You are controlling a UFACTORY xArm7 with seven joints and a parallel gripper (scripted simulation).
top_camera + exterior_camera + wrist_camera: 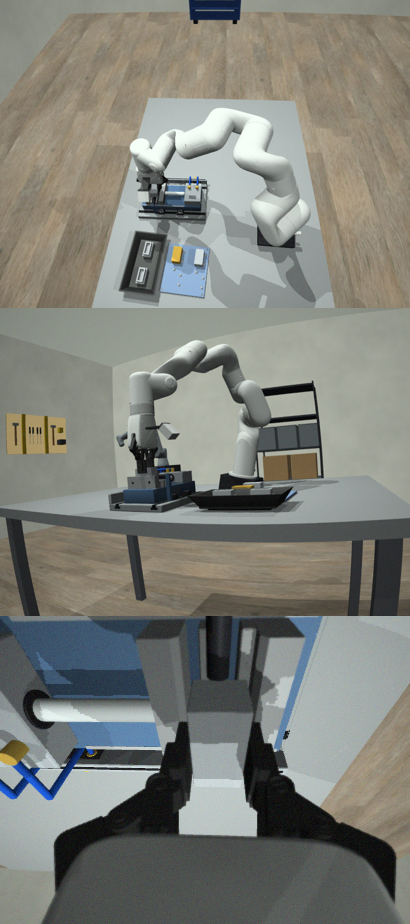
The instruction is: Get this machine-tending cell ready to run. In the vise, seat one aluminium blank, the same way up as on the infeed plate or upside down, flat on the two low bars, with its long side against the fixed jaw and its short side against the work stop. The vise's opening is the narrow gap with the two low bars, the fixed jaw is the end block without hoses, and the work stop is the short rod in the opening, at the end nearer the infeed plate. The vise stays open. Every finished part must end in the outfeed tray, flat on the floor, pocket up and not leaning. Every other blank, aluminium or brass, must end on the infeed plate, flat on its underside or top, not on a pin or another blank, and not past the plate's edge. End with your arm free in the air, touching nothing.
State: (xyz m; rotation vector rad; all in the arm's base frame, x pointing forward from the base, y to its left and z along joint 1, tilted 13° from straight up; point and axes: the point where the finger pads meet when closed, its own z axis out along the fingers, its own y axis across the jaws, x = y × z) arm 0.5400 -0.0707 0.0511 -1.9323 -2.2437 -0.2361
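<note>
Right now my hand is 3 cm short of the fixed jaw, 1 cm to the right of it and 5 cm above it. The rest, counted from my hand: white piston rod: 9 cm behind, 1 cm to the right, 5 cm below; then brass blank: 15 cm behind, 24 cm to the left, 10 cm below; then vise: 7 cm behind, 8 cm below.
</note>
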